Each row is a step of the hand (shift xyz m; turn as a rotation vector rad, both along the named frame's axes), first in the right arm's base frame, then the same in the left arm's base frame.
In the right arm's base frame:
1: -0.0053 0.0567 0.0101 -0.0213 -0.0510 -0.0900
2: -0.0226 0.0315 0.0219 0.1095 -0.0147 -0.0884
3: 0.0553 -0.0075 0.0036 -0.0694 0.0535 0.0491
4: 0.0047 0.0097 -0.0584 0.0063 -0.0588 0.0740
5: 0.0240 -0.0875 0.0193 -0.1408 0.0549 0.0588
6: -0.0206 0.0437 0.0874 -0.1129 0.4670 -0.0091
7: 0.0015 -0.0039 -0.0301 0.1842 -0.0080 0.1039
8: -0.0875 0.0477 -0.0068 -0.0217 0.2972 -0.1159
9: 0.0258 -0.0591 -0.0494 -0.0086 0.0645 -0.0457
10: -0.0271 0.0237 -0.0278 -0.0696 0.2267 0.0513
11: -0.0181 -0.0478 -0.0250 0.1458 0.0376 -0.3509
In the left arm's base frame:
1: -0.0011 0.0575 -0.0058 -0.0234 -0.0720 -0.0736
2: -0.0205 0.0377 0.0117 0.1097 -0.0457 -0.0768
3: 0.0545 -0.0100 0.0076 -0.0660 0.0695 0.0301
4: 0.0065 -0.0069 -0.0586 0.0004 -0.0367 0.0873
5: 0.0168 -0.0804 0.0431 -0.1373 0.0784 0.0362
6: -0.0188 0.0671 0.0715 -0.0766 0.4535 -0.1393
7: 0.0018 -0.0120 -0.0278 0.1810 0.0079 0.1093
8: -0.0834 0.0499 -0.0228 0.0034 0.2552 -0.1926
9: 0.0221 -0.0719 -0.0306 -0.0028 0.0501 -0.0617
10: -0.0247 0.0170 -0.0342 -0.0530 0.2363 -0.0146
11: -0.0212 -0.0514 -0.0119 0.1549 -0.0694 -0.3420

